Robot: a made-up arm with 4 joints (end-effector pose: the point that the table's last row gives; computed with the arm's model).
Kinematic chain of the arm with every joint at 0, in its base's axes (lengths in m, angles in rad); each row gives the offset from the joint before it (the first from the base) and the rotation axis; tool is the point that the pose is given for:
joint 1: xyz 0 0 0.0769 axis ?
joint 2: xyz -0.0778 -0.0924 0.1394 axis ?
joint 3: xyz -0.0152 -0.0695 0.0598 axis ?
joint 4: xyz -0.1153 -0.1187 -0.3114 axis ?
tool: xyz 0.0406 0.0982 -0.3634
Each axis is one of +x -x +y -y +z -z.
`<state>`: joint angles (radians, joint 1 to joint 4).
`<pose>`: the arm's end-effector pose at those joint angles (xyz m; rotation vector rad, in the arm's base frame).
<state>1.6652 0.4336 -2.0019 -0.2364</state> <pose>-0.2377 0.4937 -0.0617 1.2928 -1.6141 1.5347</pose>
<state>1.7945 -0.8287 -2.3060 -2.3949</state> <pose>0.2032 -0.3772 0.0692 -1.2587 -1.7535 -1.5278</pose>
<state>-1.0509 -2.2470 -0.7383 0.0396</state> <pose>0.4401 0.3002 0.4985 -1.3452 -1.7880 1.5961</pose>
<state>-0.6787 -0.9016 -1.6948 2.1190</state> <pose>-0.1848 -0.1728 0.2663 0.3332 1.3907 0.9030</pose>
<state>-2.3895 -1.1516 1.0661 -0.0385</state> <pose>0.4540 -0.0450 0.2907 -1.3962 -1.3811 0.6465</pose>
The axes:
joint 1: +x
joint 2: +y
joint 3: -z
joint 4: +x

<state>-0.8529 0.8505 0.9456 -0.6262</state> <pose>-0.7052 -0.2095 0.2244 -1.6776 0.7784 -1.1106</pose>
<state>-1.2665 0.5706 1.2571 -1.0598</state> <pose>-0.6985 -0.1338 0.2555 -2.2285 0.4818 -1.6743</pose>
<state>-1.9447 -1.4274 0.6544 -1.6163</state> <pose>0.1990 -0.0724 0.6448 -2.2563 -1.9753 -0.4196</pose>
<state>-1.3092 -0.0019 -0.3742 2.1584</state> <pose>-0.2099 0.1471 0.1876 0.8387 0.3808 -0.0607</pose>
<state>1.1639 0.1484 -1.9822 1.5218</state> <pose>-0.3144 -0.1320 -0.2255 1.6502 0.5694 2.4588</pose>
